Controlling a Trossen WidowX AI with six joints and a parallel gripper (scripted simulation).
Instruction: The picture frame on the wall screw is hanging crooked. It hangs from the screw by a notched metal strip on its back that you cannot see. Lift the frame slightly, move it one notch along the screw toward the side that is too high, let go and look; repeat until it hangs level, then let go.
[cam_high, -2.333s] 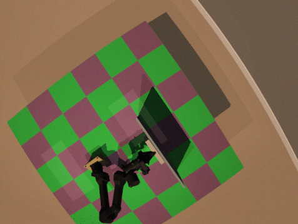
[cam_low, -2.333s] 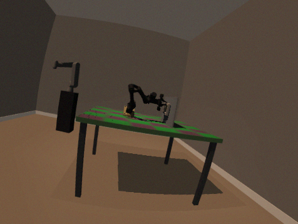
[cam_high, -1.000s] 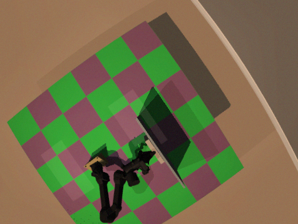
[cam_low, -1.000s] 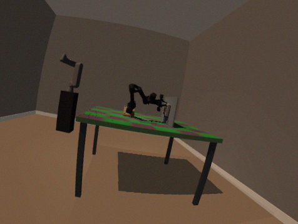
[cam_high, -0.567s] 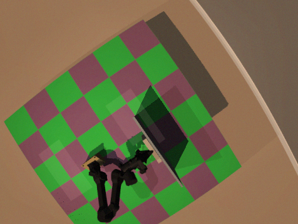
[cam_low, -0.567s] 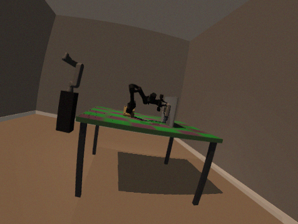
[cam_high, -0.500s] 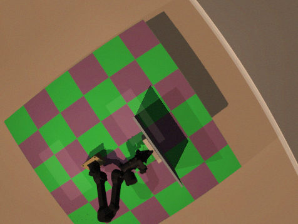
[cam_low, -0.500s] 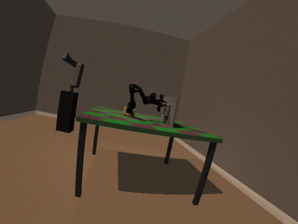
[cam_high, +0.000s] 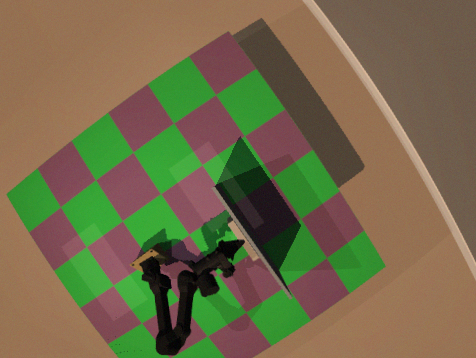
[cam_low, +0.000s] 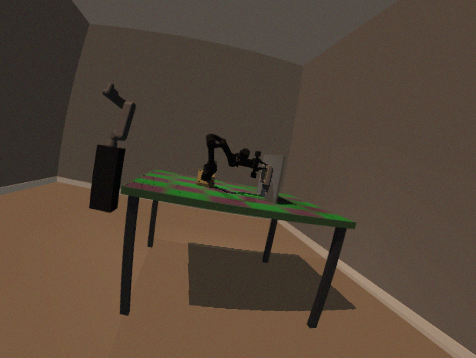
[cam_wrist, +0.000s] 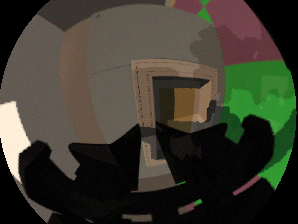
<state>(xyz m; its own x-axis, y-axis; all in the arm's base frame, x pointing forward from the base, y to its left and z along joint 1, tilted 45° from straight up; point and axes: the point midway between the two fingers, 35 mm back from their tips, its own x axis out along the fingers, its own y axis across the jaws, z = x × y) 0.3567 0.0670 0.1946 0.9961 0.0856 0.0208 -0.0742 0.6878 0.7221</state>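
The picture frame lies 50 mm below my gripper tip and 10 mm ahead of it. Also, from my gripper tip: grey wall panel 60 mm below, 20 mm ahead, 10 mm to the right.
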